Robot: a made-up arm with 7 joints.
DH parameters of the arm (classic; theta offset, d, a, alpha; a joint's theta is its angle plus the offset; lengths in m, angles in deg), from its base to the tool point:
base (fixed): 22.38 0 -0.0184 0
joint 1: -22.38 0.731 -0.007 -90
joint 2: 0 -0.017 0.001 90
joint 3: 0 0.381 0.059 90
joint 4: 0 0.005 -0.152 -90
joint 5: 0 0.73 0.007 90
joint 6: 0 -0.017 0.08 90
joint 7: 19.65 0 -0.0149 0
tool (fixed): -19.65 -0.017 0 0
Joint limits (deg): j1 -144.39..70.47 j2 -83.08..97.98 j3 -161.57..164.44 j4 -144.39..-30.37 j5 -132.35..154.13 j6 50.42..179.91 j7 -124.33..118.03
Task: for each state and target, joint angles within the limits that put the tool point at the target. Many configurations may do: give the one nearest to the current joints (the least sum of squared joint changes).
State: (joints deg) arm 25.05 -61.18 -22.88 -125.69 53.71 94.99 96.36
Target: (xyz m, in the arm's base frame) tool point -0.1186 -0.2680 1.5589
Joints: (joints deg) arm -11.85 -83.08 -17.15 -120.24 53.48 100.56 92.73
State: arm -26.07 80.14 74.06 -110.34 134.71 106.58 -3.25
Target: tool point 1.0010 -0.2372 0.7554
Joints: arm -57.84 68.17 74.28 -77.38 133.27 104.64 -2.82
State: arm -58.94 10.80 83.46 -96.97 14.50 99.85 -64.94
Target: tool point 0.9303 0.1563 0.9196
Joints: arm -44.91 37.68 67.97 -94.35 14.92 98.56 -66.58
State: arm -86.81 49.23 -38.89 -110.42 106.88 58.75 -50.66
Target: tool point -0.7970 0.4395 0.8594
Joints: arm -133.45 38.29 -84.82 -112.09 107.82 62.59 -50.45
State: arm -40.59 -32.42 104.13 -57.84 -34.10 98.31 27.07
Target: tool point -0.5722 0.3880 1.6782
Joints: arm -0.11 -16.36 118.01 -43.70 -36.83 111.72 23.77
